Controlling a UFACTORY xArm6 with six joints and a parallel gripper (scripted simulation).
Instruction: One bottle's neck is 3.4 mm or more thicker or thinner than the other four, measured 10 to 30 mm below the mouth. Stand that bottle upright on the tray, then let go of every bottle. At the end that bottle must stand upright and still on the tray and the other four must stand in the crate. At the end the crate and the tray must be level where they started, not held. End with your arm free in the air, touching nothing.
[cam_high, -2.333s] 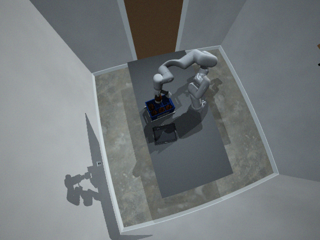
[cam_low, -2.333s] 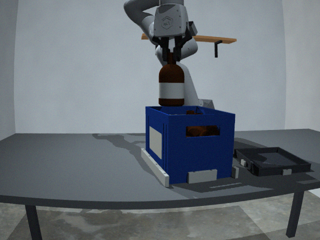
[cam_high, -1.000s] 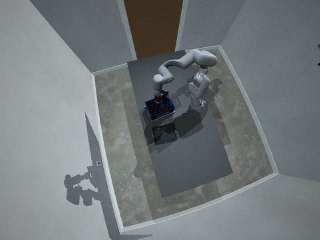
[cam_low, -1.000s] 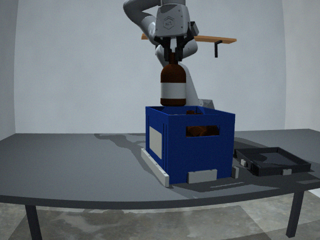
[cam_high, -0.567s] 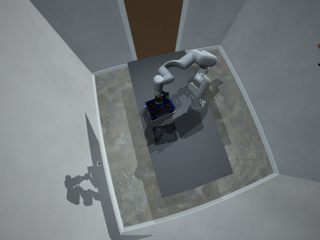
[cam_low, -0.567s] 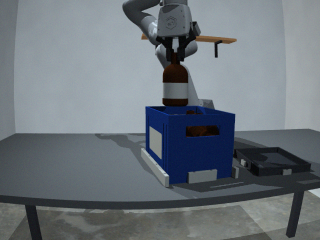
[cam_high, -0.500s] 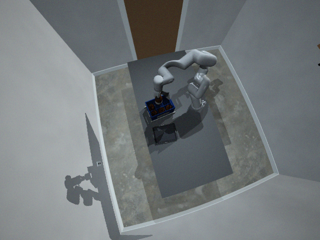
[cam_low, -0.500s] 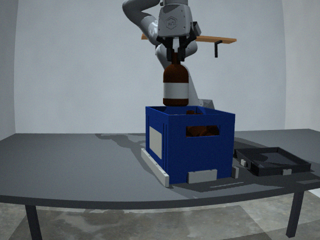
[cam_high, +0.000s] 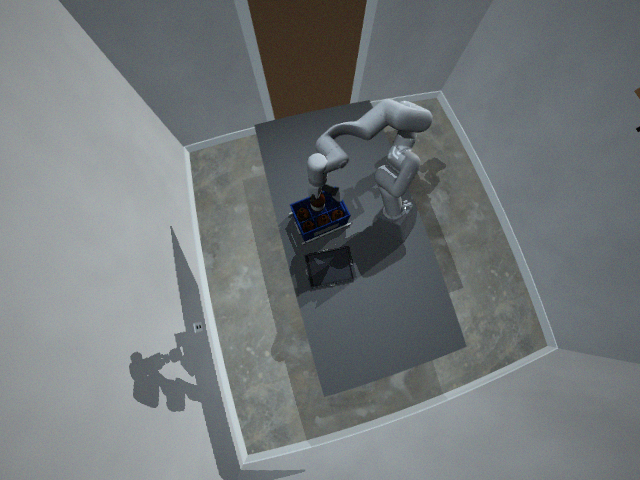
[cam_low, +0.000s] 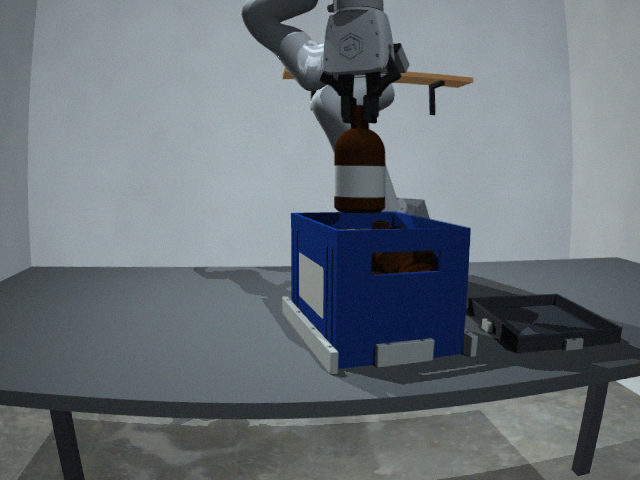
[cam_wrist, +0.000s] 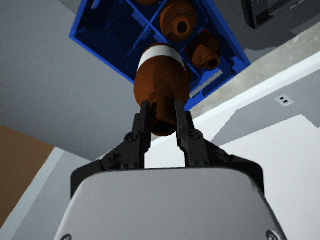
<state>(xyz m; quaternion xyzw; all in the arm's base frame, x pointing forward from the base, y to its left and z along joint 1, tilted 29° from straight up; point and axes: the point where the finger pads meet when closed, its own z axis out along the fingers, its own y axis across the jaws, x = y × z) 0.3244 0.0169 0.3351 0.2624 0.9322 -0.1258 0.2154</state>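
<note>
The bottle lies 70 mm below my hand. From my hand the other things lie so: blue crate: 10 mm behind, 20 mm to the left, 250 mm below; dark tray: 10 mm ahead, 310 mm to the left, 320 mm below.
</note>
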